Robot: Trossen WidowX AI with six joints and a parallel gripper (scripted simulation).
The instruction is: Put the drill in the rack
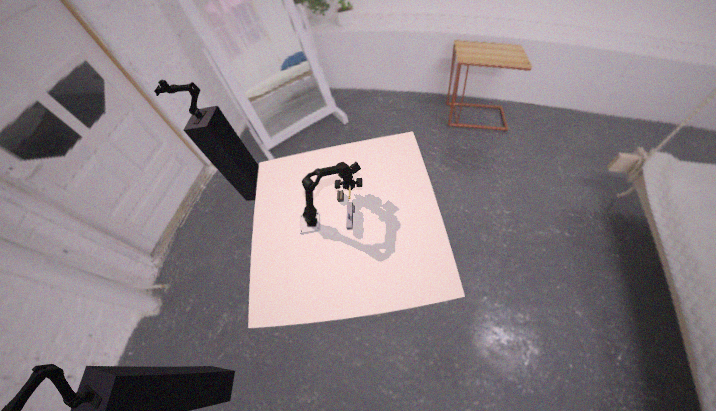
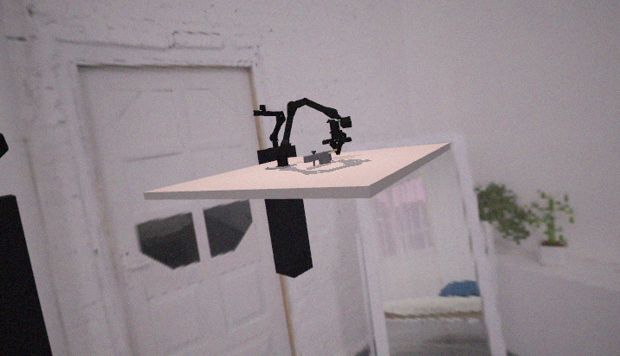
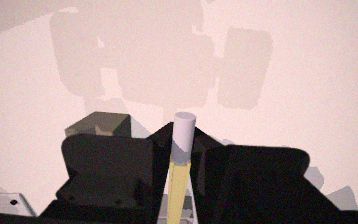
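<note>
My gripper tip is 4 cm to the left of the drill and 3 cm below it. Also, from my gripper tip: blue key: 23 cm to the right, 2 cm above, 1 cm ahead; grey stepped rack: 7 cm behind, 4 cm to the right, 1 cm below.
</note>
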